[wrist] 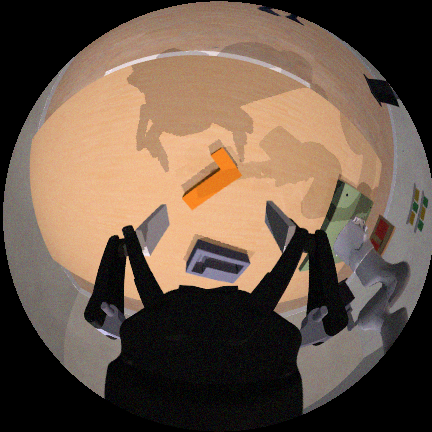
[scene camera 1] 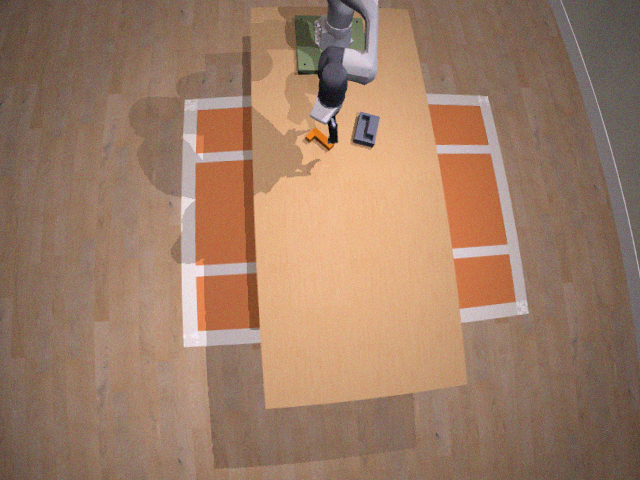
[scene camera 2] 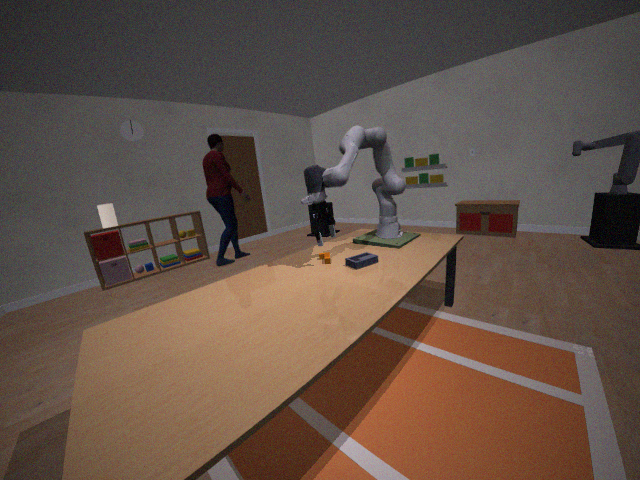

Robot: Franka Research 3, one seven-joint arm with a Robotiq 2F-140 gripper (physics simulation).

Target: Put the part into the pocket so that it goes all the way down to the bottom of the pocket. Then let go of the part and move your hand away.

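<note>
The part, an orange L-shaped block (scene camera 1: 320,138) (scene camera 2: 325,257) (wrist: 212,183), lies flat on the table. The pocket is an L-shaped recess in a blue-grey block (scene camera 1: 366,129) (scene camera 2: 361,260) (wrist: 218,261), which stands on the table a little to the side of the part. My gripper (scene camera 2: 326,239) (wrist: 215,212) is open and empty. It hangs above the table near the part, with its fingers pointing down. In the wrist view the part shows beyond the line between the fingertips, and the pocket block shows on the near side of it. In scene camera 1 the gripper partly covers the part's end.
The arm's green base plate (scene camera 1: 306,60) (scene camera 2: 408,238) (wrist: 363,197) lies at the table's far end. A person (scene camera 2: 220,191) stands beyond the table near the door. A low shelf unit (scene camera 2: 204,235) stands by the wall.
</note>
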